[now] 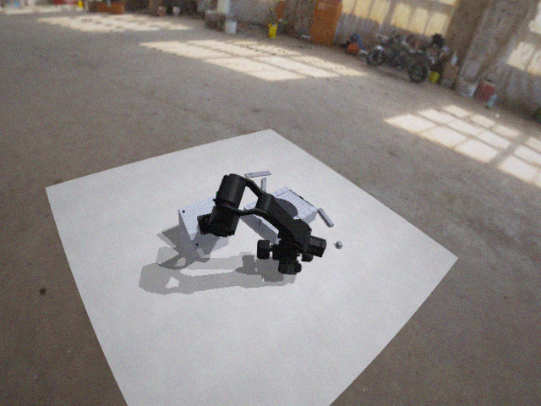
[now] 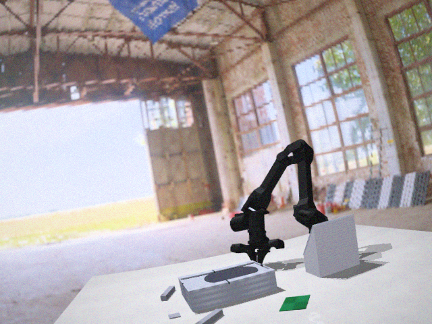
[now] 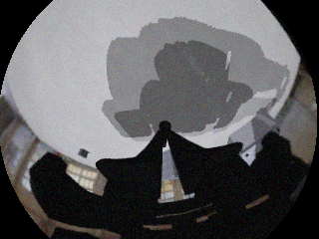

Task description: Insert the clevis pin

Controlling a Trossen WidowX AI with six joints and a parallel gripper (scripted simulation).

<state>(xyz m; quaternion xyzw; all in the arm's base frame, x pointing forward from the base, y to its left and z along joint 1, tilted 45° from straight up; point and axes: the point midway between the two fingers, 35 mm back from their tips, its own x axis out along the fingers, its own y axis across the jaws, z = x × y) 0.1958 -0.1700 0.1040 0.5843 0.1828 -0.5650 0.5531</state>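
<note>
Right now the dark aluminium disc is 110 mm ahead of my gripper tip, 180 mm to the left of it and 50 mm above it. Round my gripper tip: small cube (250 mm ahead, 60 mm to the right, 10 mm above); clevis pin (10 mm to the left); rimmed steel tray (130 mm ahead, 180 mm to the left, 40 mm above).
</note>
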